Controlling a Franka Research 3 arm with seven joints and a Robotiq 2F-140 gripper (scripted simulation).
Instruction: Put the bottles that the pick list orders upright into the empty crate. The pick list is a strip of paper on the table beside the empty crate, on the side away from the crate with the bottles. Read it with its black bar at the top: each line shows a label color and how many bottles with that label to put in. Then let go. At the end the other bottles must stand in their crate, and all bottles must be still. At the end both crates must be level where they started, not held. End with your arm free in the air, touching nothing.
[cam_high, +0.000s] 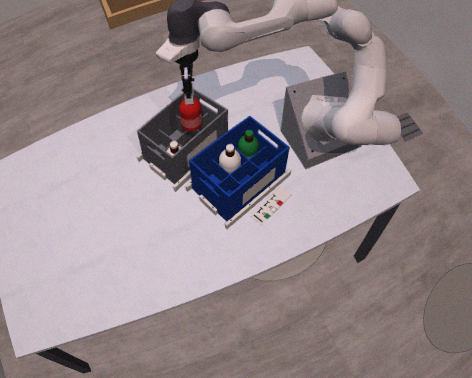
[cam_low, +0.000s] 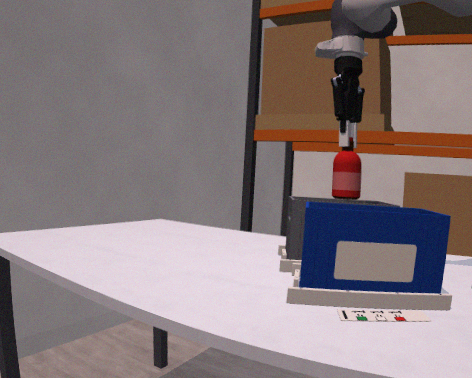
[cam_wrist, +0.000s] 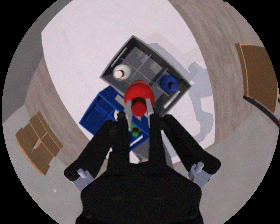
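The red bottle lies 8 cm below my hand. Round my hand: green bottle (17 cm behind, 9 cm to the left, 26 cm below); then blue bottle (4 cm behind, 12 cm to the right, 26 cm below); then grey crate (2 cm ahead, 4 cm to the right, 26 cm below).
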